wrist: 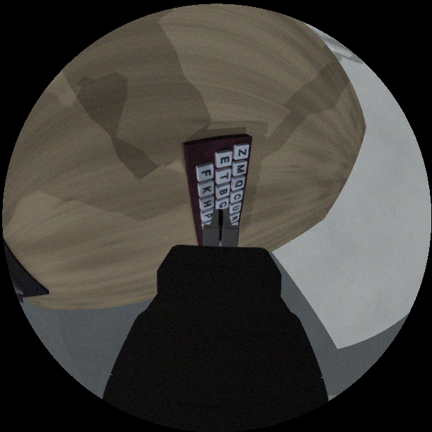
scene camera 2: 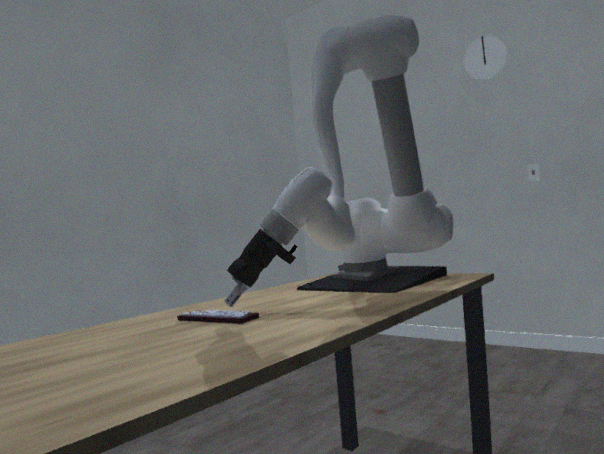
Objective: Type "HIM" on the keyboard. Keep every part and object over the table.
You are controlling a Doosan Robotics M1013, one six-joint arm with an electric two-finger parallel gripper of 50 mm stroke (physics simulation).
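Seen in the pictures: gripper, fingertip midpoint: (scene camera 2: 228, 304); arm's base at its link origin: (scene camera 2: 366, 274).
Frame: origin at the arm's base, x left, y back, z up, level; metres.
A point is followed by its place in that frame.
Observation:
A dark red keyboard (scene camera 2: 218, 321) {y -0.689, x 0.140, z -0.021 m} (wrist: 214, 144) with white letter keys lies flat on the wooden table. In the wrist view the H key (wrist: 206, 203) shows in the left row, left of the fingertips and below the K key (wrist: 205, 189). The M key (wrist: 239, 168) shows in the right row, below the Z key (wrist: 241, 152). The I key cannot be made out; the fingers hide the lower part of the keyboard. My gripper (scene camera 2: 230, 303) {y -0.645, x 0.116, z 0.012 m} (wrist: 219, 218) is shut and empty. It is tilted, and its tips hang a little above the keyboard, just below the G key (wrist: 222, 204) in the wrist view.
The wooden table (scene camera 2: 125, 360) {y -0.964, x 0.282, z -0.025 m} (wrist: 150, 200) reaches a long edge at the front. The arm's base stands on a black mat (scene camera 2: 415, 280) {y -0.033, x 0.241, z -0.010 m} (wrist: 22, 280) at the table's far right end. Shadows of the arm fall on the table beside the keyboard.

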